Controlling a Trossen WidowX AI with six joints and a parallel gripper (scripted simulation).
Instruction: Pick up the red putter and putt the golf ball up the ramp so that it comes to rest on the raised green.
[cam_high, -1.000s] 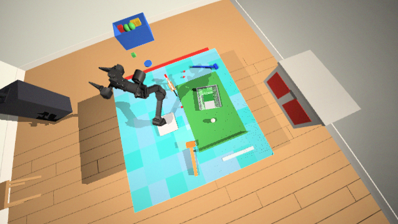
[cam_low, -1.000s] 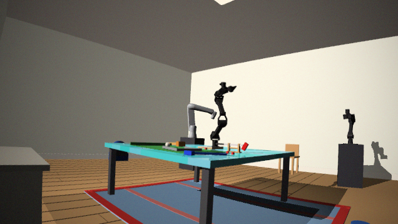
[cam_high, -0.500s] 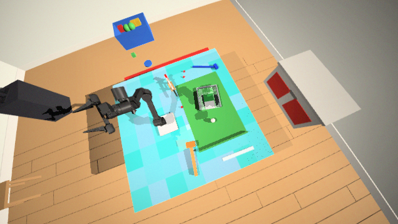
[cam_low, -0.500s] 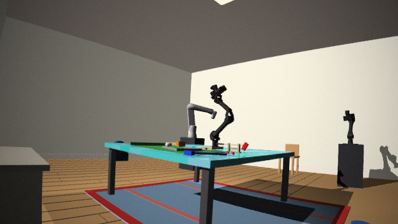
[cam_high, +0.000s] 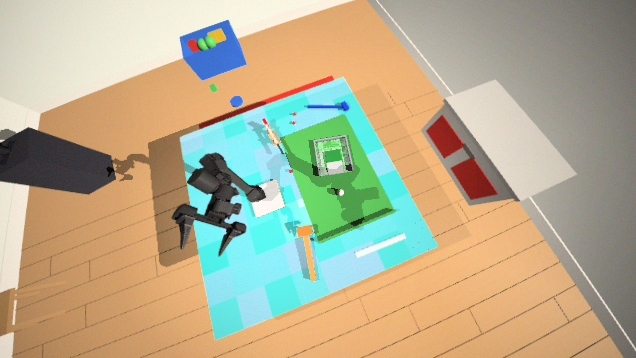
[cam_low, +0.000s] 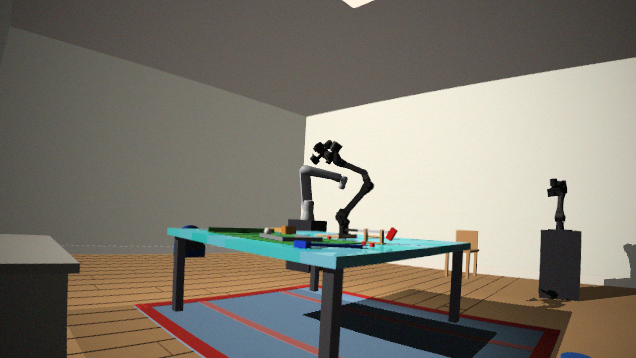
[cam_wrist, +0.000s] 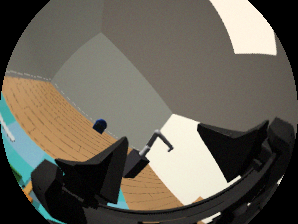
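Now: the wooden rack 59 cm to the left of my gripper tip, 55 cm below it and 31 cm ahead of it. Also, from my gripper tip: white golf ball (56 cm below, 48 cm ahead, 2 cm to the left); then white bar (58 cm below, 52 cm ahead, 35 cm to the right); then green course (58 cm below, 52 cm ahead, 16 cm to the left).
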